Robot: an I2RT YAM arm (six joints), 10 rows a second.
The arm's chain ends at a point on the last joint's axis. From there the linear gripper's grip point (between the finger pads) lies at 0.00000 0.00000 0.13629 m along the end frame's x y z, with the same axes.
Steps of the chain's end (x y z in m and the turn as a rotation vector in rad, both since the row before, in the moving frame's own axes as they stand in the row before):
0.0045, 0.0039, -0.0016, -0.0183, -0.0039, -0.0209
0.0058, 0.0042, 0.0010, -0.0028, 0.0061, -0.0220
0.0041, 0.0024, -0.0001, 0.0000, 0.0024, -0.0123
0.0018, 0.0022, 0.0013, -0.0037, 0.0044, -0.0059
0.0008, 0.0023, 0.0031, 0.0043, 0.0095, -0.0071
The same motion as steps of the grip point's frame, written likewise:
0.0040, 0.0064, -0.0016, -0.0183, -0.0039, -0.0209
0.0066, 0.0046, 0.0010, -0.0028, 0.0061, -0.0220
0.0044, 0.0024, -0.0001, 0.0000, 0.0024, -0.0123
0.0024, 0.0027, 0.0013, -0.0037, 0.0044, -0.0059
0.0021, 0.0017, 0.0031, 0.0043, 0.0095, -0.0071

